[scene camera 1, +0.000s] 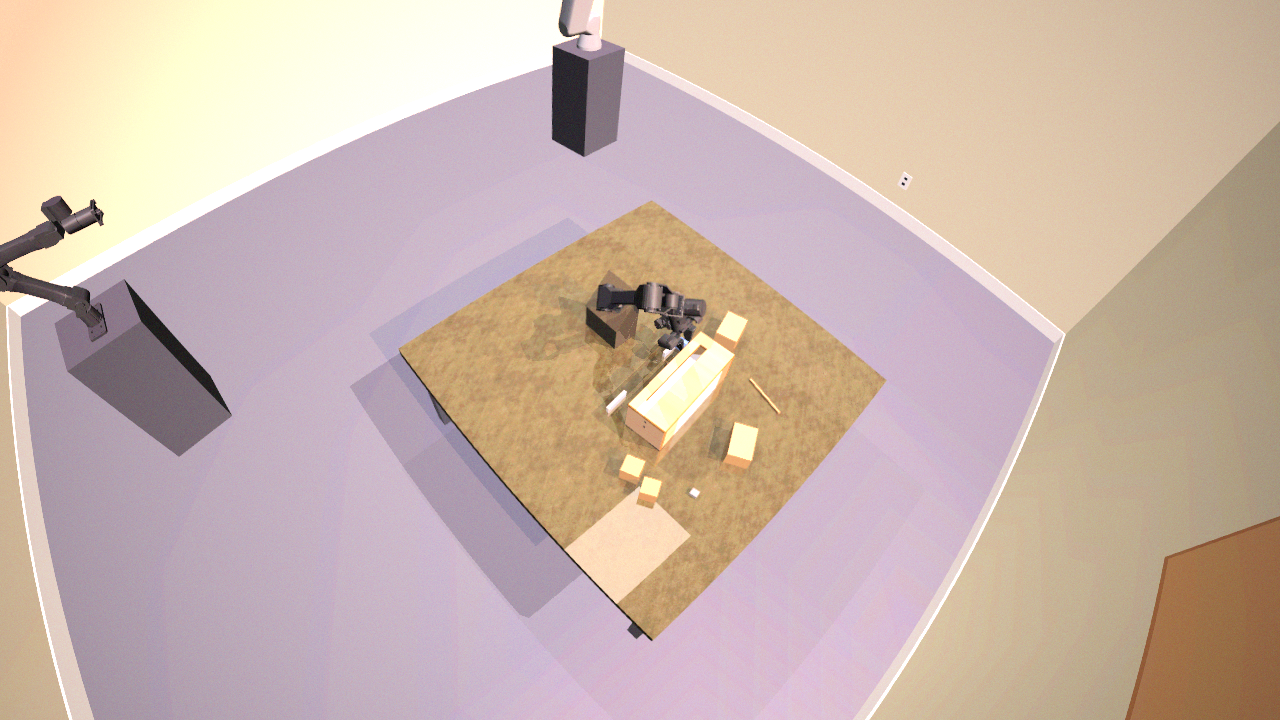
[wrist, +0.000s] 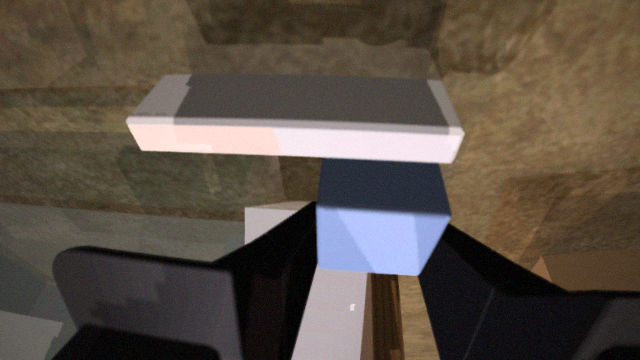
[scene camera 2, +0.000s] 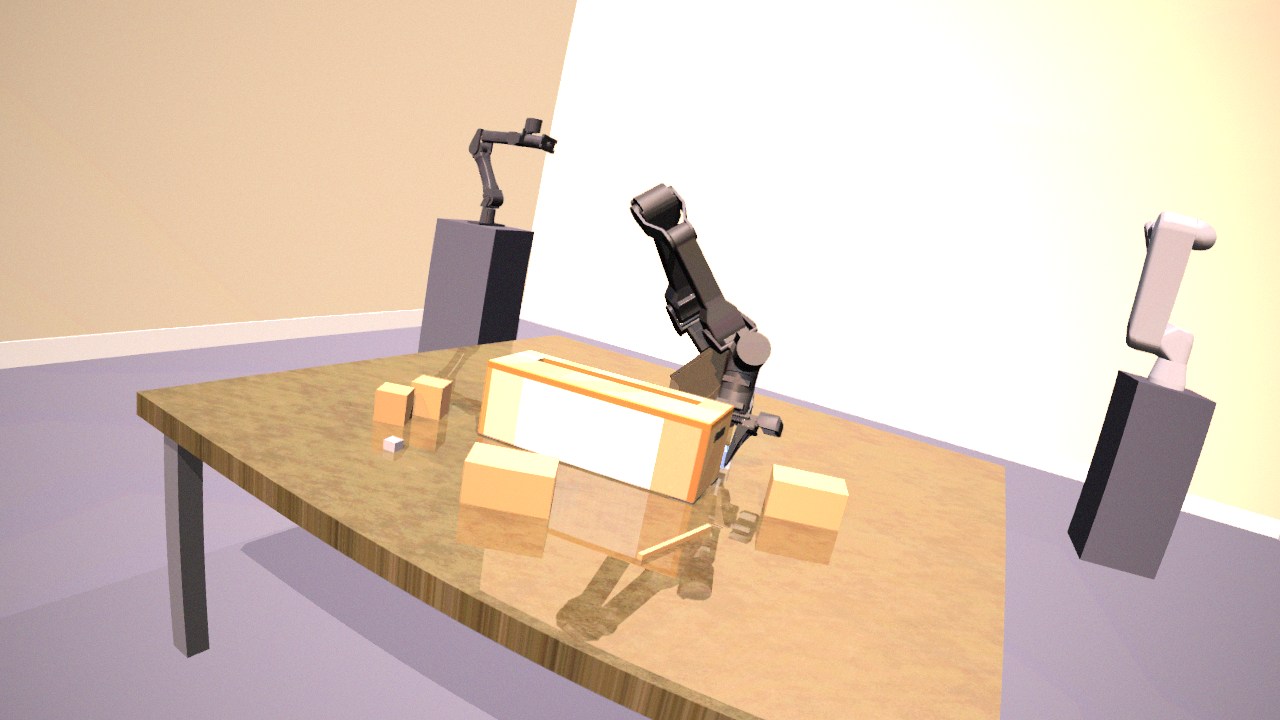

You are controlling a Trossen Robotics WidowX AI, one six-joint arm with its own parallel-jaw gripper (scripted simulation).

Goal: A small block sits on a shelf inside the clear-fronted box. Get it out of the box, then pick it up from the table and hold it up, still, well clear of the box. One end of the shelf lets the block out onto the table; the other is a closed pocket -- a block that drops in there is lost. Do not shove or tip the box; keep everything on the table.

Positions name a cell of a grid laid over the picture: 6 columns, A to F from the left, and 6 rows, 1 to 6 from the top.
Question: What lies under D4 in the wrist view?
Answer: A light-blue block.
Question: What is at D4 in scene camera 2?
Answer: My gripper.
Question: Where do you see a clear-fronted box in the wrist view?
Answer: At D2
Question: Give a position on a clear-fronted box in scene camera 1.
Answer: D4
